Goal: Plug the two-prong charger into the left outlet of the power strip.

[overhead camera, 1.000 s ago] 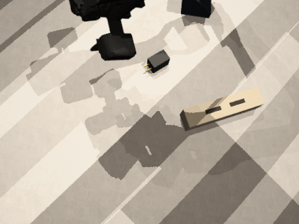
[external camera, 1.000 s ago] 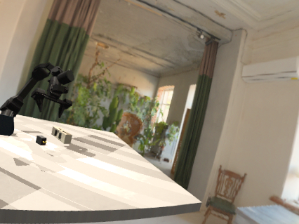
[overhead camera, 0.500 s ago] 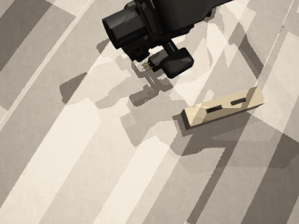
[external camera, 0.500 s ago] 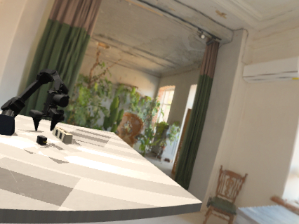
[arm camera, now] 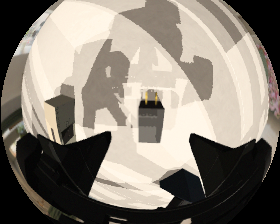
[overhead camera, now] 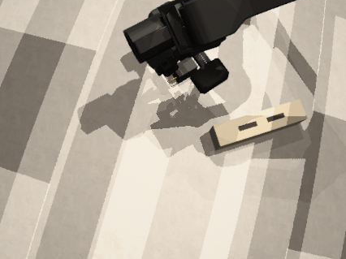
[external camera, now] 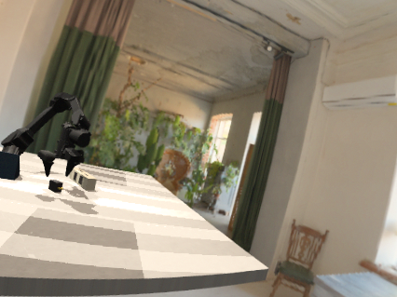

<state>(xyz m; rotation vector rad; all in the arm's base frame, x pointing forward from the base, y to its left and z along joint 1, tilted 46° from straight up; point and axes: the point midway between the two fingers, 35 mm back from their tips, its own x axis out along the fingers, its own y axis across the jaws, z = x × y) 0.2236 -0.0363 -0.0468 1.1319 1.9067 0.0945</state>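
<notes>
Now: the black two-prong charger 4 cm below my gripper tip, 1 cm to the right of it and 1 cm ahead of it.
</notes>
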